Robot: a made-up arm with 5 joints.
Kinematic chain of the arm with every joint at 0, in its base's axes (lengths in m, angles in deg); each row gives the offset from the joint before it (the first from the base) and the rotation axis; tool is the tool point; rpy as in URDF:
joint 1: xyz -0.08 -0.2 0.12 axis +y
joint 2: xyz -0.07 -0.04 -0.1 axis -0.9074 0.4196 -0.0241
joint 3: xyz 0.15 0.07 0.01 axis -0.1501 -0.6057 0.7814
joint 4: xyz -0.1 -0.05 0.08 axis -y
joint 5: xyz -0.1 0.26 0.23 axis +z
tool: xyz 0.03 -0.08 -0.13 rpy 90 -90 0
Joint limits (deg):
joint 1: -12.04..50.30
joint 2: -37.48..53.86
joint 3: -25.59..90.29
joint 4: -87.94..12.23
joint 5: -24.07..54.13
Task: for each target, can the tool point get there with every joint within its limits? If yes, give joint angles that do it. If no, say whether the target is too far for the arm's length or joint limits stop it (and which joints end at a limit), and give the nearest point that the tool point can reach.
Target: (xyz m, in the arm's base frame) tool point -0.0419 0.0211 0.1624
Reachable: yes | joints 14.01 15.32 -11.41 -17.78 11.08
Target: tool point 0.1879 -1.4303 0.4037
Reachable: no: too far | nearest point -0.1898 -0.3776 0.1972 | short by 1.137 m
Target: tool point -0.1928 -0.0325 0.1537
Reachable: yes | joints 22.77 21.36 21.49 -1.37 17.17
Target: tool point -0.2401 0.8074 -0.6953
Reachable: no: too far | nearest point -0.1252 0.0759 -0.1100 | short by 0.944 m
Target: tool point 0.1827 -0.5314 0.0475
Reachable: no: joint limits stop it (at a limit: joint 1, joint 2, joint 3, joint 4, joint 5) | nearest point 0.1402 -0.2244 0.1808 | short by 0.337 m
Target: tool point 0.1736 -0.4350 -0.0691
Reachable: no: joint limits stop it (at a limit: joint 1, joint 3, joint 4, joint 5) | nearest point -0.1138 -0.3002 -0.1437 | short by 0.326 m
